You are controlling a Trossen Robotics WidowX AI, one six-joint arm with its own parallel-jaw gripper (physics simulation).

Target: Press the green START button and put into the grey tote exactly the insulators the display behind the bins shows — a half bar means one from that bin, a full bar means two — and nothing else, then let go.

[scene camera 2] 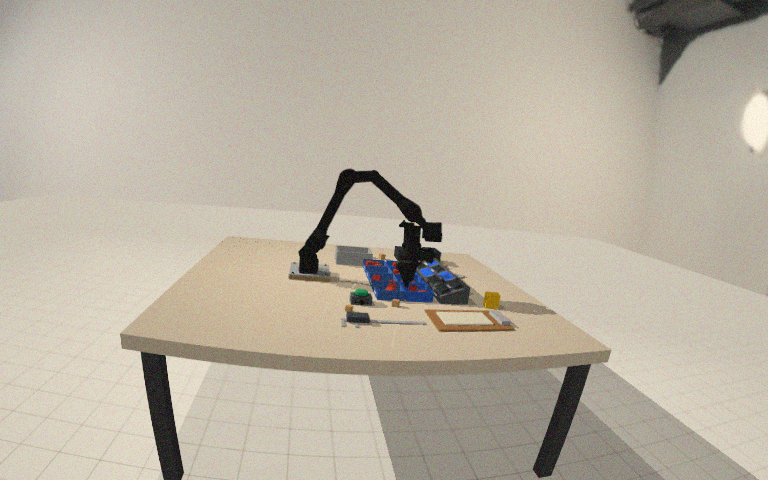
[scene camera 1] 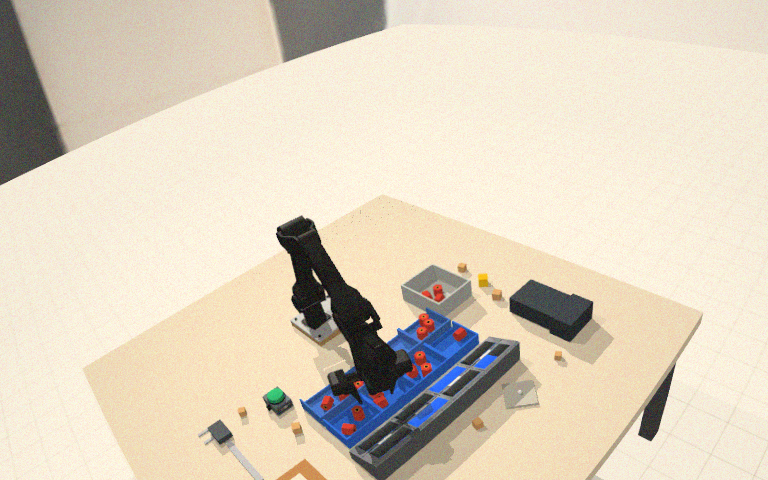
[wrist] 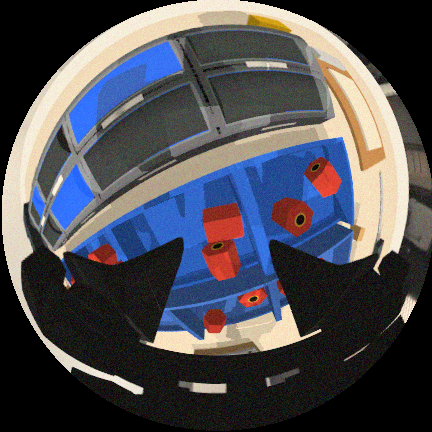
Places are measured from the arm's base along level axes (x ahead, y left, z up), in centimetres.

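Where they show: gripper, fingertip midpoint: (scene camera 2: 408,284) (scene camera 1: 376,398) (wrist: 226,244); arm's base, link origin: (scene camera 2: 307,270) (scene camera 1: 316,319).
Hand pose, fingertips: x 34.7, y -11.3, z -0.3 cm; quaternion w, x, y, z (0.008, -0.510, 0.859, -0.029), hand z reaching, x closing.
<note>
Things, the pixels of their centre, and the offset from my fingertips. "spot": a spot on its surface instead.
- grey tote, body centre: (scene camera 1: 436,290) (scene camera 2: 353,255) dx -13.4, dy +38.8, dz +0.8 cm
- green START button, body centre: (scene camera 1: 277,399) (scene camera 2: 361,296) dx -19.8, dy -15.0, dz +0.1 cm
- black box, body centre: (scene camera 1: 550,308) (scene camera 2: 417,254) dx +18.4, dy +47.6, dz +0.9 cm
- caliper, body centre: (scene camera 1: 229,452) (scene camera 2: 384,321) (wrist: 383,223) dx -16.6, dy -32.9, dz -1.0 cm
- orange-framed board, surface spot: (wrist: 372,160) spot: dx -1.0, dy -27.5, dz -1.3 cm
- grey plate, body centre: (scene camera 1: 519,394) dx +26.2, dy +20.0, dz -1.6 cm
My gripper (scene camera 1: 376,394) (scene camera 2: 406,284) (wrist: 226,244) is open and empty, pointing down low over the blue bins (scene camera 1: 399,399) (scene camera 2: 419,296) (wrist: 195,196). In the wrist view two red insulators, an upper one (wrist: 223,222) and a lower one (wrist: 221,260), touch in one bin beneath and between the fingertips. The grey tote (scene camera 1: 417,298) (scene camera 2: 352,255) holds several red insulators (scene camera 1: 437,289). The display (scene camera 1: 453,408) (wrist: 125,87) behind the bins shows two full blue bars and a partly blue panel at the far end; other panels are dark. The green START button (scene camera 1: 275,394) (scene camera 2: 361,292) stands beside the bins.
A black box (scene camera 1: 546,305) stands beyond the display's far end. Yellow cubes (scene camera 1: 483,280) (scene camera 2: 491,300), small wooden cubes (scene camera 1: 296,428), a caliper (scene camera 1: 220,432) (scene camera 2: 357,317) and an orange-framed board (scene camera 2: 441,322) (wrist: 372,160) lie around. A grey plate (scene camera 1: 521,396) lies behind the display.
</note>
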